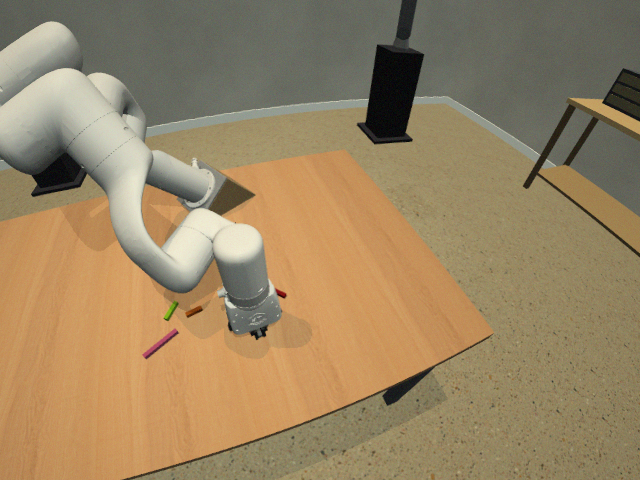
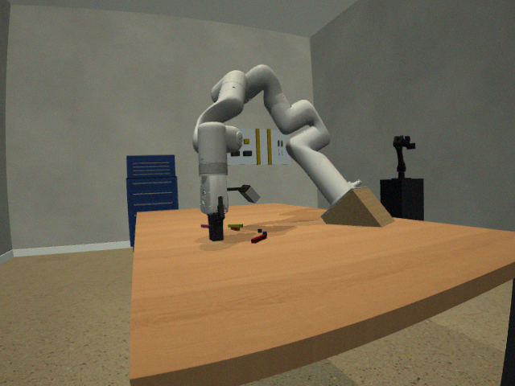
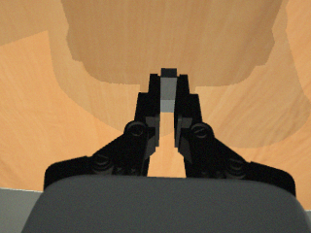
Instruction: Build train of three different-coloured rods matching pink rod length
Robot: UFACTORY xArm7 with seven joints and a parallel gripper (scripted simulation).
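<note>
The red rod lies 10 cm behind my hand, 5 cm to the left of it and 2 cm below it. Also, from my hand: orange rod 14 cm to the right, 9 cm behind, 2 cm below; then grey rod 2 cm below; then lime rod 20 cm to the right, 10 cm behind, 2 cm below.
</note>
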